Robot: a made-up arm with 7 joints.
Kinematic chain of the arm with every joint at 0, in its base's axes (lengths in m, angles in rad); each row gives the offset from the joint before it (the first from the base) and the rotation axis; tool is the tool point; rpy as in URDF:
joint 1: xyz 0 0 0.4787 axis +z
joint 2: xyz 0 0 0 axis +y
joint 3: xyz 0 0 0.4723 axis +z
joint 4: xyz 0.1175 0 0 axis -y
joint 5: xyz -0.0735 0 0.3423 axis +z
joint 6: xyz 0 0 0 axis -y
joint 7: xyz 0.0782 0 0 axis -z
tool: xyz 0 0 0 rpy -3.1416 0 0
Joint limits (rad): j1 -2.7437..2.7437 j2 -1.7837..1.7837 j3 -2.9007..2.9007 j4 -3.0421..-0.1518 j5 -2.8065..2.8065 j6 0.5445..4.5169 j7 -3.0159..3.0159
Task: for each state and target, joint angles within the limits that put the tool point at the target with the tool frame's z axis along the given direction. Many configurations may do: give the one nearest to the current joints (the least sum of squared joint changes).
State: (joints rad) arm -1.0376 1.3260 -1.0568 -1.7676 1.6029 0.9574 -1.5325
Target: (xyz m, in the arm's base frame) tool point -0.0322 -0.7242 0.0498 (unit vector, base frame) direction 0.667 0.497 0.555
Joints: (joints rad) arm -1.5678 1.6027 -0.2488 -0.9922 1.4676 0.5445 -1.5325
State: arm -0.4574 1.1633 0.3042 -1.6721 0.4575 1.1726 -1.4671
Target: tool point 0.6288 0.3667 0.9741 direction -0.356 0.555 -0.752
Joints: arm 0.1684 0.5407 0.6578 -0.9443 0.3889 1.5218 -1.4671
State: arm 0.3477 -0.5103 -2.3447 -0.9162 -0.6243 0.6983 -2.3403
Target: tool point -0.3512 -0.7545 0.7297 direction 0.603 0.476 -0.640
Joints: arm 0.7511 -1.0213 -2.0977 -0.7180 -0.1256 0.8512 -2.3403
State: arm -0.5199 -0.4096 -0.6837 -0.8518 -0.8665 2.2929 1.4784
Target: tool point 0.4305 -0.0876 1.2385 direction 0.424 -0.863 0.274
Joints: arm -0.0354 0.1010 -0.3521 -0.8594 -1.2583 2.3907 1.4784
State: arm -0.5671 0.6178 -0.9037 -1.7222 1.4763 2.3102 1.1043
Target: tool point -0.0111 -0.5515 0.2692 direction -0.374 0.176 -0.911
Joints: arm -0.7648 1.3901 -0.8450 -2.1589 1.3881 2.5725 1.1043
